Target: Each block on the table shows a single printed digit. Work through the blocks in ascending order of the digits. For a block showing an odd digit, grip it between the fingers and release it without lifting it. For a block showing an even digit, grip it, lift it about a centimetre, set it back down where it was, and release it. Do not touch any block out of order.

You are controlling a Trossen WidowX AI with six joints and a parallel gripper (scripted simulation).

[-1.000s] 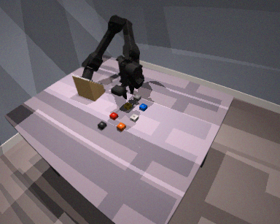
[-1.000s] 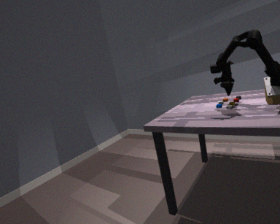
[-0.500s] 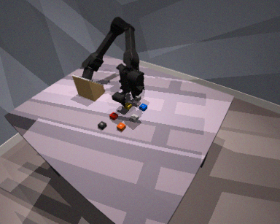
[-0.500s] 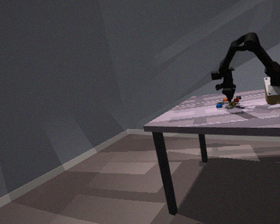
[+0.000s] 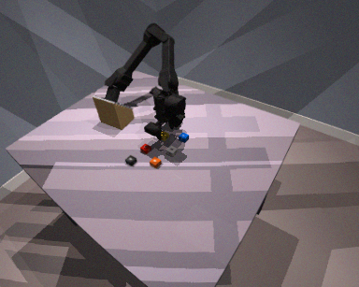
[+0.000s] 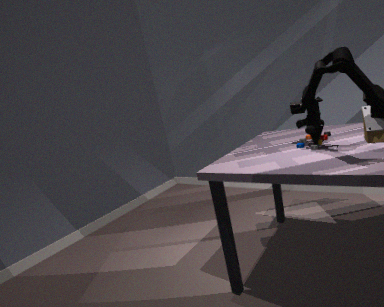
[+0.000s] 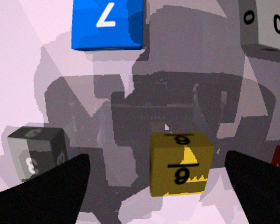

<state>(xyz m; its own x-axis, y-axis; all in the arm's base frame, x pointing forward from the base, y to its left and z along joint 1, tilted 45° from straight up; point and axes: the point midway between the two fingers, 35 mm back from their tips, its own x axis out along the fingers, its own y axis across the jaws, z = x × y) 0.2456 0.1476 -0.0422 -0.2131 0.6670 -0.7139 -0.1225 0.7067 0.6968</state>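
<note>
My gripper tip is now 10 mm to the left of the yellow block. From my gripper tip the other things lie so: grey block (70 mm to the left, 10 mm behind); white block (90 mm ahead, 50 mm to the right); blue block (70 mm ahead, 40 mm to the left).
</note>
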